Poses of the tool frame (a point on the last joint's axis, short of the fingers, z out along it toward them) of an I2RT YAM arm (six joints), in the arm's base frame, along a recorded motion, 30 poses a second.
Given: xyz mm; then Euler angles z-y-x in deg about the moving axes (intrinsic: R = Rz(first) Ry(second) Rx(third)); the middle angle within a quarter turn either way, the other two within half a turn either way.
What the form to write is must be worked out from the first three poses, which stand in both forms.
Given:
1: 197 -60 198 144.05 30.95 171.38
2: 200 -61 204 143.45 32.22 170.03
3: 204 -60 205 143.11 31.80 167.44
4: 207 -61 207 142.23 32.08 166.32
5: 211 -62 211 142.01 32.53 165.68
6: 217 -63 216 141.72 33.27 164.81
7: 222 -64 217 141.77 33.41 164.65
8: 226 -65 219 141.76 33.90 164.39
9: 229 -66 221 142.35 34.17 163.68
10: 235 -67 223 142.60 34.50 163.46
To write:
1: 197 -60 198 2.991 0.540 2.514
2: 200 -61 204 2.968 0.562 2.504
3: 204 -60 205 2.922 0.555 2.498
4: 207 -61 207 2.903 0.560 2.482
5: 211 -62 211 2.892 0.568 2.479
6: 217 -63 216 2.876 0.581 2.473
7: 222 -64 217 2.874 0.583 2.474
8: 226 -65 219 2.869 0.592 2.474
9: 229 -66 221 2.857 0.596 2.484
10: 235 -67 223 2.853 0.602 2.489
